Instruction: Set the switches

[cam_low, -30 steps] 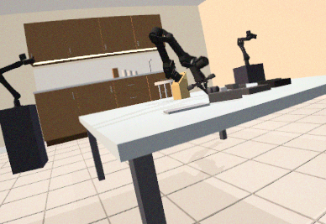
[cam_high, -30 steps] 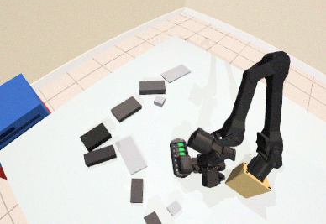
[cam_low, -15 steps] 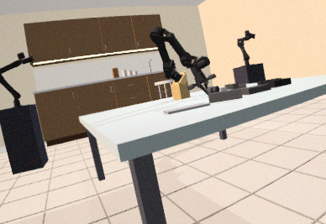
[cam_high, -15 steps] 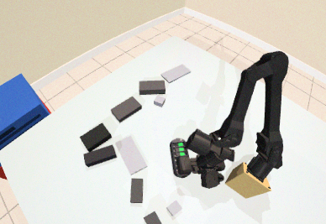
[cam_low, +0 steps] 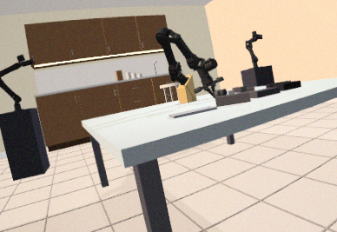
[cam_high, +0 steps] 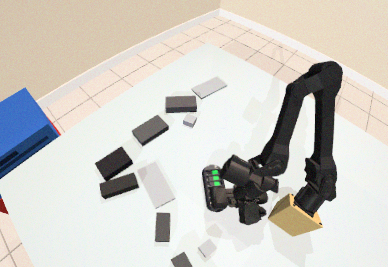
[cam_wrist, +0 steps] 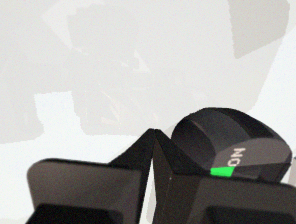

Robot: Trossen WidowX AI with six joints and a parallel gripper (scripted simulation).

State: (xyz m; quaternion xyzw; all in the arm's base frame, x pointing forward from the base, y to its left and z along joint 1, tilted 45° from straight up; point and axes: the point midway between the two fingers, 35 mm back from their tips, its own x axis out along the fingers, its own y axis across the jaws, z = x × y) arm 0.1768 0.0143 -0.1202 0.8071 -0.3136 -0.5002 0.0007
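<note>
The pale block lies 150 mm to the left of my gripper tip, 60 mm behind it and 10 mm above it. The rest, counted from my gripper tip: pale plate: 210 mm ahead, 140 mm to the left.
</note>
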